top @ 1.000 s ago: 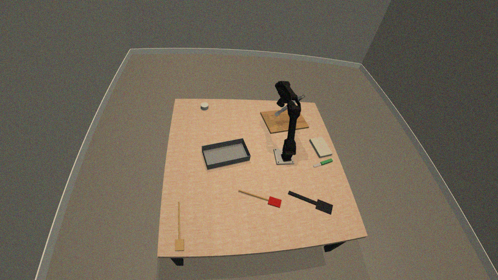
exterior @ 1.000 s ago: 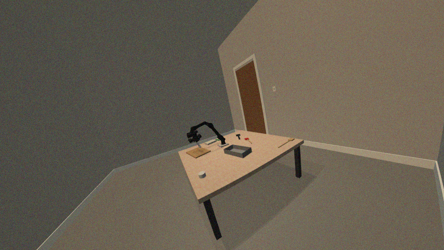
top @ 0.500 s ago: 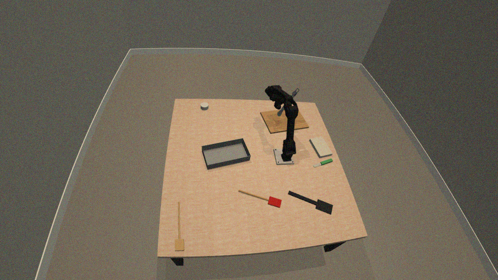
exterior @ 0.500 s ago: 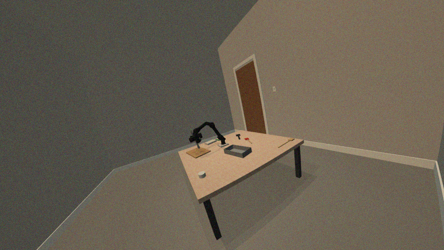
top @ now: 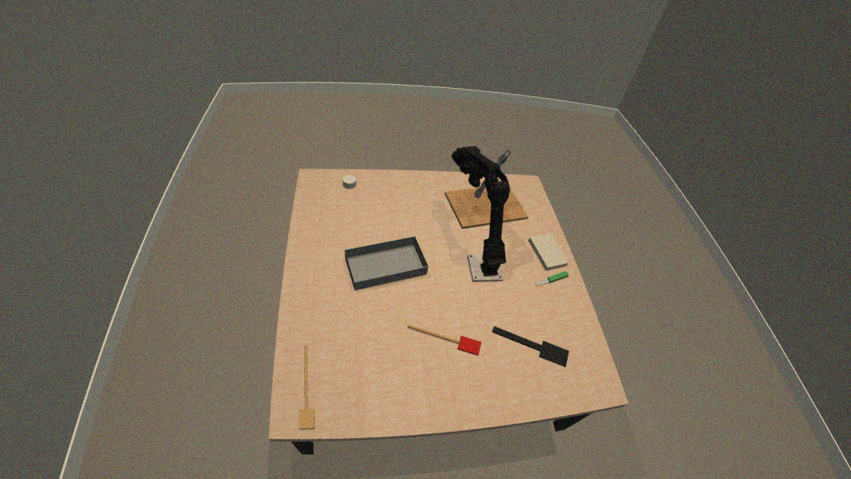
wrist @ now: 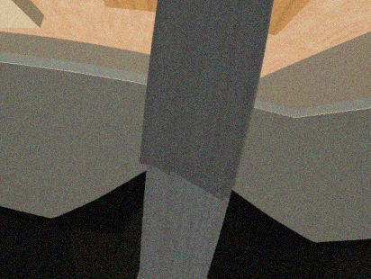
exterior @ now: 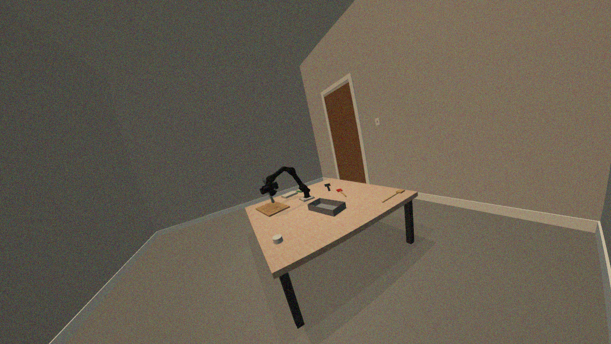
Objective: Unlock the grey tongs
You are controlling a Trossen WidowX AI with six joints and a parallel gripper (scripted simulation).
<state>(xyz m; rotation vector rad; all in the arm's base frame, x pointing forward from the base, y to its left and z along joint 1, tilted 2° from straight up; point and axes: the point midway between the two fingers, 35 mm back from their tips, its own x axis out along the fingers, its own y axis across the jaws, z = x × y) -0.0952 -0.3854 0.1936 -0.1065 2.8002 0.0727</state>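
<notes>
Now: gripper tip 10 mm short of the wooden board and 200 mm above it. Round my gripper tip: white cup 650 mm ahead, 210 mm to the right, 190 mm below; then pale block 190 mm behind, 320 mm to the left, 190 mm below; then grey roasting tin 560 mm ahead, 300 mm to the left, 180 mm below.
</notes>
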